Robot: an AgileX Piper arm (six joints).
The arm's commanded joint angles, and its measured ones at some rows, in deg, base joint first. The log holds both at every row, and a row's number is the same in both.
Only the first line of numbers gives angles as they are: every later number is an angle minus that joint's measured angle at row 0.
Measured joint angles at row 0:
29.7 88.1 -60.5 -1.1 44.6 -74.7
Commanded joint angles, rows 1 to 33:
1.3 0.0 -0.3 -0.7 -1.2 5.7
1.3 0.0 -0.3 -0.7 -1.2 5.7
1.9 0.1 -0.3 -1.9 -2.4 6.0
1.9 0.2 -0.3 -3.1 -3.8 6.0
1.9 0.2 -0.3 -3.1 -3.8 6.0
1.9 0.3 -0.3 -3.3 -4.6 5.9
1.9 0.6 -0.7 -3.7 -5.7 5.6
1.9 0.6 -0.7 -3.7 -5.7 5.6
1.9 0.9 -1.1 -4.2 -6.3 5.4
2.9 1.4 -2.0 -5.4 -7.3 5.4
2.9 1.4 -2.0 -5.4 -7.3 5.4
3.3 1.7 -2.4 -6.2 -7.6 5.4
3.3 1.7 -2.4 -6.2 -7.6 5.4
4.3 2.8 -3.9 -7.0 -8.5 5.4
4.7 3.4 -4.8 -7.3 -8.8 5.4
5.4 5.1 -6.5 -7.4 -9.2 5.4
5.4 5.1 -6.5 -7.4 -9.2 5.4
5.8 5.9 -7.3 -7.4 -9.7 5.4
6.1 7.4 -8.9 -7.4 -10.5 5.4
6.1 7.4 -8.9 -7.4 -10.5 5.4
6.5 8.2 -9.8 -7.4 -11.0 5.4
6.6 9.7 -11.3 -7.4 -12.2 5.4
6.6 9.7 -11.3 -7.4 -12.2 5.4
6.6 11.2 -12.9 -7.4 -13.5 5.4
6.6 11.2 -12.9 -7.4 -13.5 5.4
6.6 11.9 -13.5 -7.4 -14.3 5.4
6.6 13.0 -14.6 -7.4 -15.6 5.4
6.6 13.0 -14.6 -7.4 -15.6 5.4
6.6 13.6 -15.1 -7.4 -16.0 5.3
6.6 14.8 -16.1 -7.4 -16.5 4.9
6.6 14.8 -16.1 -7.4 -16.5 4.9
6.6 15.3 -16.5 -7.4 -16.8 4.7
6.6 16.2 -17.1 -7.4 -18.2 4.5
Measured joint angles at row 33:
6.4 15.1 -16.0 -7.2 -16.5 5.3
